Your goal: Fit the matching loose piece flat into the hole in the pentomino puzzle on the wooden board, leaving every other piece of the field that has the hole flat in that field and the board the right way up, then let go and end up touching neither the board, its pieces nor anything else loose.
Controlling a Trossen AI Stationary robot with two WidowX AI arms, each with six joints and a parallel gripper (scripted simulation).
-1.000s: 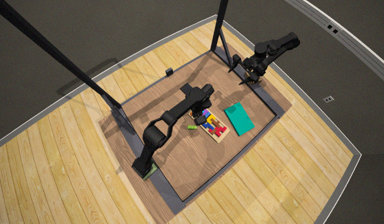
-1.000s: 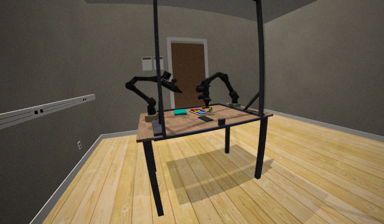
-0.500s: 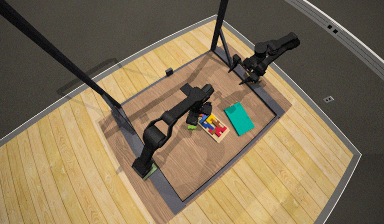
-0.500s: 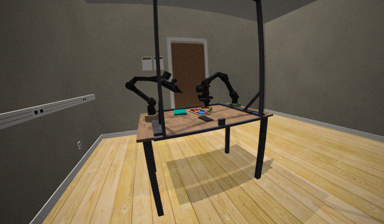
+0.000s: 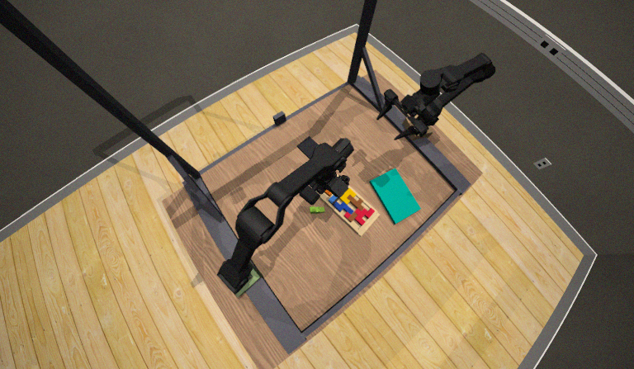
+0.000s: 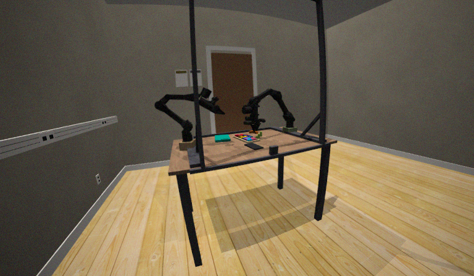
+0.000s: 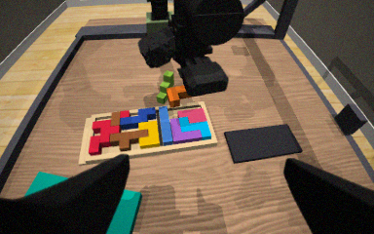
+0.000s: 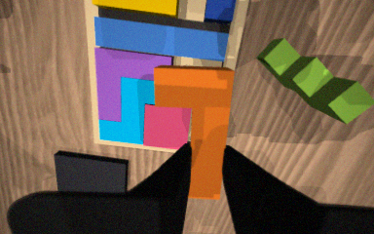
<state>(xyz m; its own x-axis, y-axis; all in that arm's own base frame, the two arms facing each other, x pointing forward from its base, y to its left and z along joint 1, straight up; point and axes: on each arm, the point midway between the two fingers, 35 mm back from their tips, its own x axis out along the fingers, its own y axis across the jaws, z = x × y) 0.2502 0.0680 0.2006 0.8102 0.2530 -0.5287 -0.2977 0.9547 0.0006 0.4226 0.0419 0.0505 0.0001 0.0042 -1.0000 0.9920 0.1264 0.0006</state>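
My right gripper is now 3 cm to the right of the pink piece and 9 cm above it. Also, from my right hand: green piece 5 cm ahead, 6 cm to the right, 8 cm below; then orange piece 1 cm ahead, 1 cm to the left, 4 cm below; then wooden puzzle board 9 cm ahead, 5 cm to the left, 10 cm below.
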